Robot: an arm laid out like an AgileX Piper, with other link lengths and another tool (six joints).
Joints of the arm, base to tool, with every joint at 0 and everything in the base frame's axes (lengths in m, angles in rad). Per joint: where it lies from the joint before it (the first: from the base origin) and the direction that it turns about. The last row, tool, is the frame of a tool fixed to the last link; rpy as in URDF.
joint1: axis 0 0 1 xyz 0 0 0.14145
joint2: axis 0 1 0 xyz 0 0 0
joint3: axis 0 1 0 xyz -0.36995 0 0.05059
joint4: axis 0.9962 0 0.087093 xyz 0.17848 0 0.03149
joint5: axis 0 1 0 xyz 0 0 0
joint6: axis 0.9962 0 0.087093 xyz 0.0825 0 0.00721
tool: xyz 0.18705 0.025 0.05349 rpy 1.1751 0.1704 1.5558
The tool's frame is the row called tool.
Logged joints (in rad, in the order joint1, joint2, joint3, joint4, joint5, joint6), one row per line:
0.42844 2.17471 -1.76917 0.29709 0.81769 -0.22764
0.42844 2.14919 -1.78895 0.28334 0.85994 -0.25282
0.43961 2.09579 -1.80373 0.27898 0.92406 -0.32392
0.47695 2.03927 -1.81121 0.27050 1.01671 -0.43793
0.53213 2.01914 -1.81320 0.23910 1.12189 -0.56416
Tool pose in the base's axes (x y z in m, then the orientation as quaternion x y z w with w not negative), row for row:
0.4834 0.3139 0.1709 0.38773 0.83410 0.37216 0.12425
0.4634 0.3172 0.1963 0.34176 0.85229 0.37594 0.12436
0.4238 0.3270 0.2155 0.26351 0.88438 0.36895 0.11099
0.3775 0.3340 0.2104 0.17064 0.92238 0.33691 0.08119
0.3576 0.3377 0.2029 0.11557 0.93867 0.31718 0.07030
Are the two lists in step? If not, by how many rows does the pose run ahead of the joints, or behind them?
The pose runs 1 row ahead of the joints: the pose in row i belongs to the joints in row i + 1.
